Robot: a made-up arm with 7 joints.
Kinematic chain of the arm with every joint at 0, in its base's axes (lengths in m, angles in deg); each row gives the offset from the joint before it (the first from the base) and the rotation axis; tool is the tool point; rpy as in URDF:
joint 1: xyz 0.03 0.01 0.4 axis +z
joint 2: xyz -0.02 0 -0.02 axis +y
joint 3: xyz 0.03 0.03 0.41 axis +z
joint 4: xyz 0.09 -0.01 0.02 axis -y
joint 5: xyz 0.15 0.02 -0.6 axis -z
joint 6: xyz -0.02 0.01 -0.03 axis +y
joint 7: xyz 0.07 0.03 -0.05 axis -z
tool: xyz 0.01 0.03 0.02 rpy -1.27 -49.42 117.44
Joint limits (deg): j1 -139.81..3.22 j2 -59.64..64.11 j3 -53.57..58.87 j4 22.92..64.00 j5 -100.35..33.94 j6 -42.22..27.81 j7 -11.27..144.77
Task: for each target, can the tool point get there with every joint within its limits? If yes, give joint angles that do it. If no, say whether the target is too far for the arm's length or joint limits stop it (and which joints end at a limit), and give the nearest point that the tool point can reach.
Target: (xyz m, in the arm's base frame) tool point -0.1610 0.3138 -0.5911
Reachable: no: joint limits stop it (at a limit: joint 1, joint 2, joint 5, joint 6) | nearest point -0.2122 0.0938 -0.1796 | short by 0.469 m
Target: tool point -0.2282 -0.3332 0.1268
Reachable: yes | joints -97.85 15.96 -38.68 26.86 -85.71 12.46 20.09
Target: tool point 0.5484 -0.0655 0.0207
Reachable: yes | joints -16.68 39.07 -5.07 39.21 -55.42 -25.29 77.08
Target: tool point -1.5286 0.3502 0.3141
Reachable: no: too far | nearest point -0.8274 0.0953 0.3388 | short by 0.746 m
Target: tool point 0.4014 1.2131 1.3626
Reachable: no: too far | nearest point 0.2442 0.7038 0.9471 | short by 0.676 m
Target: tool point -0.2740 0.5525 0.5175
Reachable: no: joint limits stop it (at a limit: joint 1, joint 2, joint 3, joint 6) | nearest point -0.0569 0.6381 0.7218 | short by 0.310 m
